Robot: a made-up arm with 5 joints.
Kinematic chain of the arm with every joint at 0, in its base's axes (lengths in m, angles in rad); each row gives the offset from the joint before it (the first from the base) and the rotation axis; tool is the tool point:
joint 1: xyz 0 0 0.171 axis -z
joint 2: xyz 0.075 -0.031 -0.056 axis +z
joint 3: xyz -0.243 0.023 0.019 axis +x
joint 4: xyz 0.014 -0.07 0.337 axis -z
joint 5: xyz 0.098 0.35 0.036 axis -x
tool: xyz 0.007 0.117 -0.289
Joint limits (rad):
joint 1: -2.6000..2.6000
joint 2: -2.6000..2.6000
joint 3: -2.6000..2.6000
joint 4: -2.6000..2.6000
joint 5: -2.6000..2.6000
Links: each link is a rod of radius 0.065 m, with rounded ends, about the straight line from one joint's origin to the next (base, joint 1, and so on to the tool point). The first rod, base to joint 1, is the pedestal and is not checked.
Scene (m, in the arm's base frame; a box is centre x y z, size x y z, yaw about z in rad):
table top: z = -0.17
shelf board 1: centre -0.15 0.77 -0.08 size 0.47 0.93 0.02 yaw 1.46
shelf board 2: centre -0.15 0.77 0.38 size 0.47 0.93 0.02 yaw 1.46
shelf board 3: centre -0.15 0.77 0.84 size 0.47 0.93 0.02 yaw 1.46
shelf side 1: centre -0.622 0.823 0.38 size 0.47 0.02 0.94 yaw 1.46
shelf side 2: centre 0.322 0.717 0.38 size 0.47 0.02 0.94 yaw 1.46
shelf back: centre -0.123 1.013 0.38 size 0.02 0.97 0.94 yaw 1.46
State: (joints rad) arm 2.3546 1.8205 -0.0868 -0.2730 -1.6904
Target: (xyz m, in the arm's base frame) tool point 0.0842 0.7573 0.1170
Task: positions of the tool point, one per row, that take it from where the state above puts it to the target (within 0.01 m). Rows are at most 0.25 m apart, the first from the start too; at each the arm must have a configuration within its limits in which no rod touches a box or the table.
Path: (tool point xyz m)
1: -0.0653 0.5576 0.6299
2: -0.0760 0.4382 0.6338
3: -0.0492 0.3191 0.6073
4: -0.0171 0.4012 0.4272
5: 0.0146 0.4010 0.2530
6: 0.0374 0.3365 0.1170
7: 0.0434 0.4362 0.1005
8: 0.0483 0.5308 0.0901
9: 0.0544 0.6179 0.0882
10: 0.0651 0.6944 0.0968
11: 0.0843 0.7573 0.1170

